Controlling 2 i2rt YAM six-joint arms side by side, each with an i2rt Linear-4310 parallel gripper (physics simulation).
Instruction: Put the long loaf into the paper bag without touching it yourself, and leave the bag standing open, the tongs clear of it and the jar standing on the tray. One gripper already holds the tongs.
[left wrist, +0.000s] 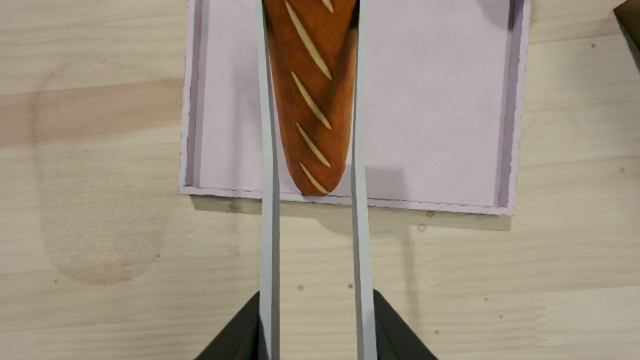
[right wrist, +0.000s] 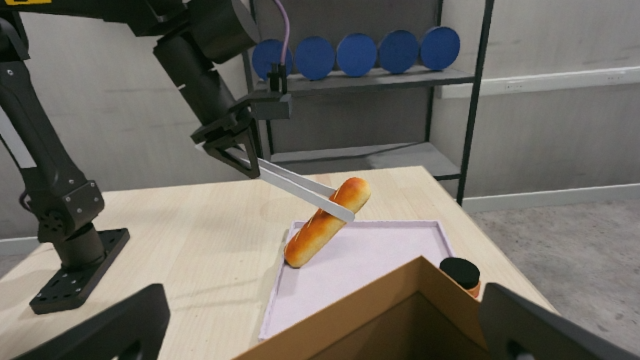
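The long loaf (left wrist: 312, 110) (right wrist: 320, 232) is pinched between the arms of the grey tongs (left wrist: 269, 225) (right wrist: 306, 193). It tilts in the right wrist view, with its lower end over the left part of the lilac tray (left wrist: 518, 110) (right wrist: 385, 260). My left gripper (left wrist: 317, 305) (right wrist: 258, 172) is shut on the tongs. The brown paper bag (left wrist: 631, 25) (right wrist: 365, 307) has its mouth open in the right wrist view; its base is hidden. My right gripper (right wrist: 323, 297) is open, with the bag's rim showing between its fingers. The black-lidded jar (right wrist: 460, 273) is upright behind the bag; whether its hidden base is on the tray cannot be told.
The left arm's base (right wrist: 80, 270) stands on the wooden table (right wrist: 200, 240) at the left of the right wrist view. A shelf unit (right wrist: 472, 135) with several blue round things stands behind the table. The table's right edge runs past the jar.
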